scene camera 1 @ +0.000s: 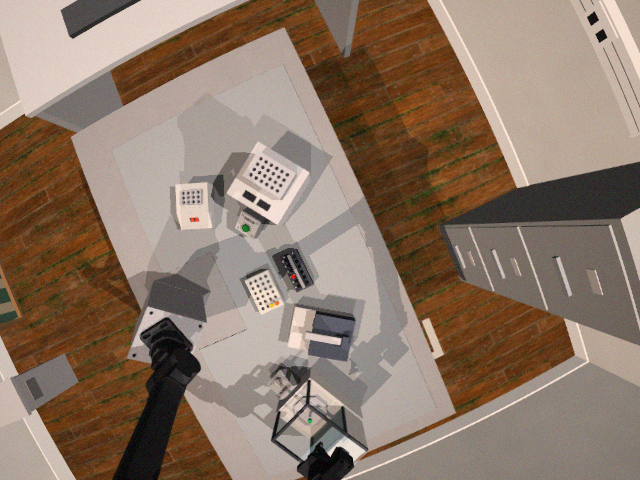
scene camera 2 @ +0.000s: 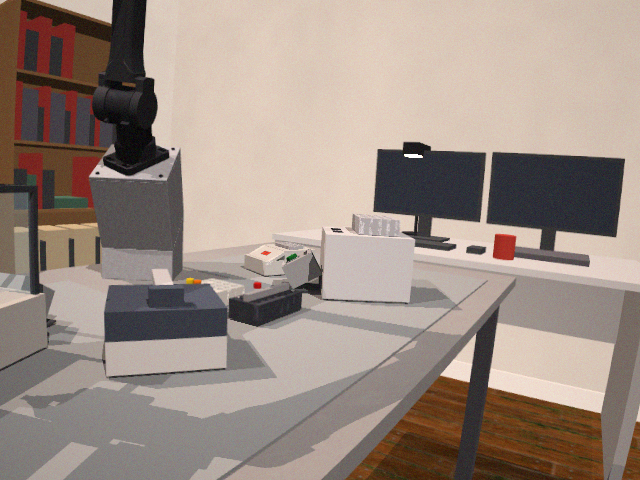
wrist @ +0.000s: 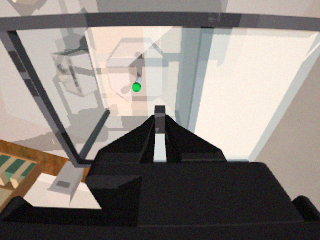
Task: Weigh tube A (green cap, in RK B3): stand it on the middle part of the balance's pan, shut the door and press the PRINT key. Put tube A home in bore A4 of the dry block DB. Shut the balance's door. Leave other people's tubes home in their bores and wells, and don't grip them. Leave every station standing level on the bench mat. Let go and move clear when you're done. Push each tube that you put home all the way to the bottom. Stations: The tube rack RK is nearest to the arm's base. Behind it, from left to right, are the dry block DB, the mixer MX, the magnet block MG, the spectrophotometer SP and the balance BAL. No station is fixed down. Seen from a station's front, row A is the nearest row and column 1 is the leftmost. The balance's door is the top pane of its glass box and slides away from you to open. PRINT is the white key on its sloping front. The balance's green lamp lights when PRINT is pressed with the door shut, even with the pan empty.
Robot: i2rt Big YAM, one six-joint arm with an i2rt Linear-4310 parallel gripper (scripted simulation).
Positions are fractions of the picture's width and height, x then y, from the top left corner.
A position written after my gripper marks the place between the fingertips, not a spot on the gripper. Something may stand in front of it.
In view: my gripper (wrist: 0.50, 0.50), a dark magnet block (scene camera 2: 0.41, 0.64), a white rack RK (scene camera 1: 0.41, 0.62), a spectrophotometer (scene camera 2: 0.29, 0.68) and a mixer (scene camera 2: 0.58, 0.55).
The dark magnet block shows as well in scene camera 1 (scene camera 1: 0.46, 0.55). The spectrophotometer also shows in scene camera 1 (scene camera 1: 0.51, 0.68). The mixer is seen too in scene camera 1 (scene camera 1: 0.43, 0.43). The wrist view misses the dark magnet block: it is out of frame. The wrist view misses the white rack RK: it is out of frame.
